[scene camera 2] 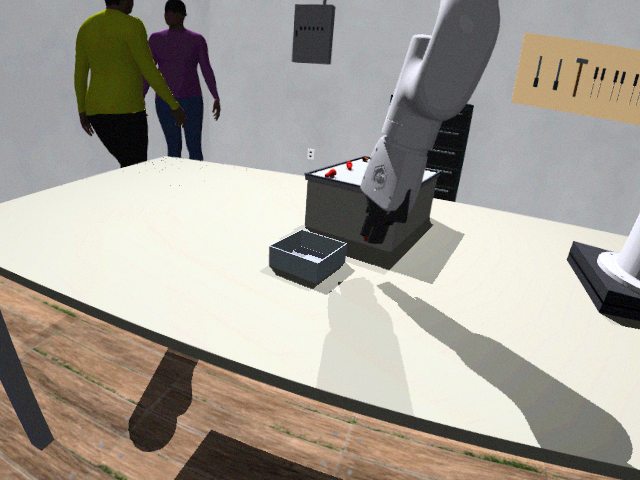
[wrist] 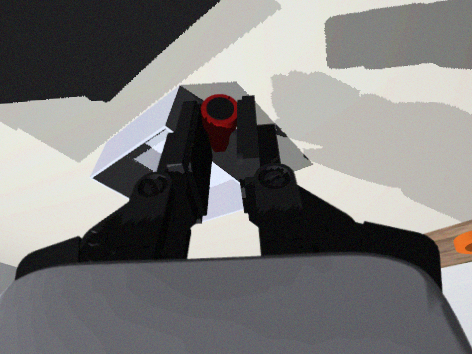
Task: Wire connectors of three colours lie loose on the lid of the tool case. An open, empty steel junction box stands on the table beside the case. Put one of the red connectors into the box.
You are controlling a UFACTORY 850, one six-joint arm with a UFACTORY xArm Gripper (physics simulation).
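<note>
My gripper (scene camera 2: 373, 239) (wrist: 224, 126) is shut on a red connector (scene camera 2: 366, 238) (wrist: 220, 123), whose round open end faces the wrist camera. In the scene view they are right of the steel junction box (scene camera 2: 293, 263) (wrist: 132, 120) and a little above its rim, in front of the tool case (scene camera 2: 330, 206) (wrist: 75, 45). In the wrist view the box lies below and behind the fingers, which hide part of it. Two more red connectors (scene camera 2: 330, 173) (scene camera 2: 349, 165) lie on the case lid (scene camera 2: 315, 174), with an orange one (scene camera 2: 365, 159) farther back. The arm hides part of the lid.
The case stands directly behind the box, its lid higher than the fingers. The robot's base (scene camera 2: 599, 284) is at the right of the table (scene camera 2: 155, 258). Two people stand beyond the table at the back left. An orange item (wrist: 465, 242) shows at the wrist view's right edge.
</note>
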